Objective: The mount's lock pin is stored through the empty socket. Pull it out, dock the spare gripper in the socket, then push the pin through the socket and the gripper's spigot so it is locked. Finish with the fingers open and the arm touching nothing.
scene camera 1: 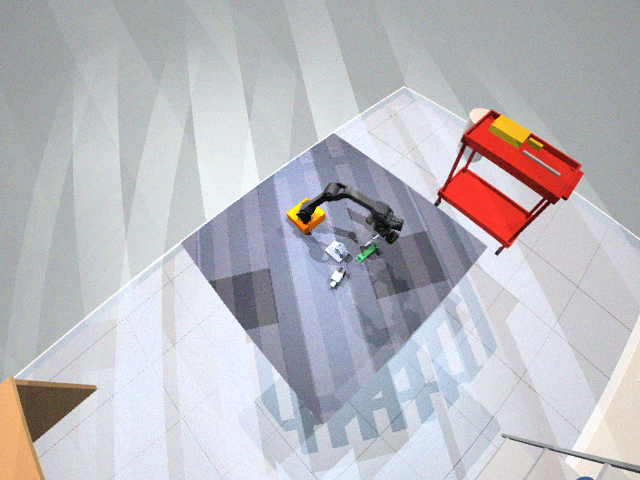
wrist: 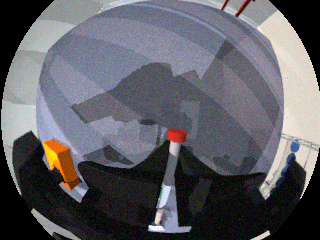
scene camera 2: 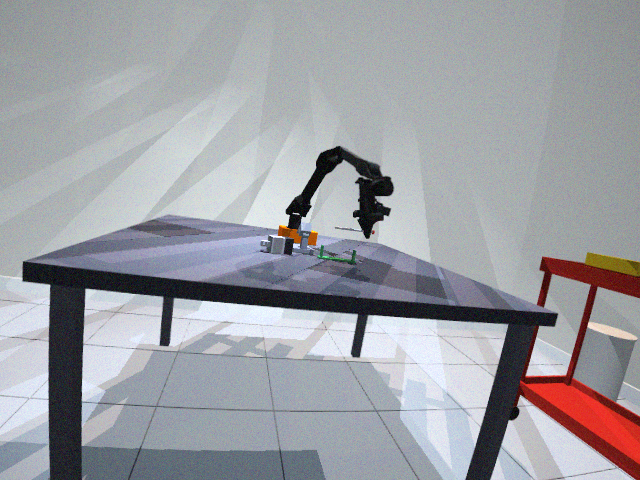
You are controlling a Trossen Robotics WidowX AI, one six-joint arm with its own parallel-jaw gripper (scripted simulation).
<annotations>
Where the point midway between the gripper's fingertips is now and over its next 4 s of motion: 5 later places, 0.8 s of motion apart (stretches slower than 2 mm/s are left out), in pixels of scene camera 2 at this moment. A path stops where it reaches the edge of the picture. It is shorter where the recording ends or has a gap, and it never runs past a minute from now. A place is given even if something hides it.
My gripper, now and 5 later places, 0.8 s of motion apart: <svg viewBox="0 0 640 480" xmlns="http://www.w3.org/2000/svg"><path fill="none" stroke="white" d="M367 238L366 246L365 255L366 247L360 232L348 241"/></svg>
</annotations>
